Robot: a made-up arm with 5 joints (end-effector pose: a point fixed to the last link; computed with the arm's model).
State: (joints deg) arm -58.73 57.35 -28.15 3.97 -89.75
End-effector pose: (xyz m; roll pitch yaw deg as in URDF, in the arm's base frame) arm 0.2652 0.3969 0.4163 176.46 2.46 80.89
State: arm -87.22 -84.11 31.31 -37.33 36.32
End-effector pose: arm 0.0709 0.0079 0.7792 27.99 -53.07 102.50
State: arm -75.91 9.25 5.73 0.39 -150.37
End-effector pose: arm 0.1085 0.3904 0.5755 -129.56 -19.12 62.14
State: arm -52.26 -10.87 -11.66 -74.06 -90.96
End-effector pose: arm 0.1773 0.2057 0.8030 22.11 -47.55 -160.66
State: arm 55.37 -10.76 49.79 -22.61 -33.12
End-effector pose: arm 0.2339 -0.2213 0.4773 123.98 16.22 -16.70
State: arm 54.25 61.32 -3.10 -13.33 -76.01
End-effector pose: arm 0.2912 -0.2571 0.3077 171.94 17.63 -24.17
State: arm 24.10 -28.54 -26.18 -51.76 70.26
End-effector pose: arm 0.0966 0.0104 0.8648 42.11 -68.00 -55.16
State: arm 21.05 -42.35 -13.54 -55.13 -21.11
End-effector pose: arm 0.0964 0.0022 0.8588 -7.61 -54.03 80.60
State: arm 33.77 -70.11 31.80 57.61 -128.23
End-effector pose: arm 0.2294 -0.0376 0.6765 -152.17 -17.76 -33.63
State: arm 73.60 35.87 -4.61 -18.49 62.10
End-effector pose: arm 0.1896 -0.3836 0.5230 12.27 48.95 -83.27
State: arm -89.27 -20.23 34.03 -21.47 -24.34
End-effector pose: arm 0.0719 0.3179 0.6006 102.18 2.24 125.07
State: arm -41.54 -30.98 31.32 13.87 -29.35
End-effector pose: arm 0.2796 0.2041 0.6116 119.58 16.76 79.96
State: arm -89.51 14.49 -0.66 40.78 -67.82
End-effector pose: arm 0.0523 0.3649 0.5143 172.94 28.65 126.27
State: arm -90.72 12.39 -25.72 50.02 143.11
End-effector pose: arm 0.0198 0.4007 0.6797 -87.17 27.62 47.88
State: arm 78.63 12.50 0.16 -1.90 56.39
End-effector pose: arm 0.1467 -0.3661 0.6184 20.98 47.64 -82.96
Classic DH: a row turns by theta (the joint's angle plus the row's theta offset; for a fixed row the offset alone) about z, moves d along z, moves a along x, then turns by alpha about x. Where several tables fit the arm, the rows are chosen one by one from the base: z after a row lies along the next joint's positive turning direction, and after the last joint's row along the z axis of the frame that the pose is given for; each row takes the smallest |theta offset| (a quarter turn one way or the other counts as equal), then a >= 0, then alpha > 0; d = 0 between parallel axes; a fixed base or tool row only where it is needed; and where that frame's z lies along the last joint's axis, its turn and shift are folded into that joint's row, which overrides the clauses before.
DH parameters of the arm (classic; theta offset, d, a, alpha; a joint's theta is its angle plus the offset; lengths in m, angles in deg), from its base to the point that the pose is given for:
base (fixed): 12.17 0 0.0693 180
joint 1: 12.17 -0.4896 0.0429 90
joint 2: -86.99 0 0.1334 0
joint 3: 82.57 0 0.2257 0
joint 4: -85.58 0.0236 0.0275 90
joint 5: 4.72 -0.0614 -0.0086 122.13
tool (fixed): -109.55 0.0336 0 0

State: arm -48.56 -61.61 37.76 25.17 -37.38
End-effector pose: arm 0.2016 0.1728 0.6691 117.99 1.70 85.63
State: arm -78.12 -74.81 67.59 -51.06 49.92
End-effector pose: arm 0.0964 0.1516 0.6683 28.97 -21.23 79.17
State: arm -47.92 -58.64 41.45 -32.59 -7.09
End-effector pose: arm 0.1919 0.1454 0.7200 65.18 -24.01 82.21
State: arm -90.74 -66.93 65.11 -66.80 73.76
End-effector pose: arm 0.0566 0.1408 0.6662 18.63 -32.66 75.04
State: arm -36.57 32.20 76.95 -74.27 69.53
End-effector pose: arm 0.1897 0.1146 0.3781 -14.27 67.91 6.93
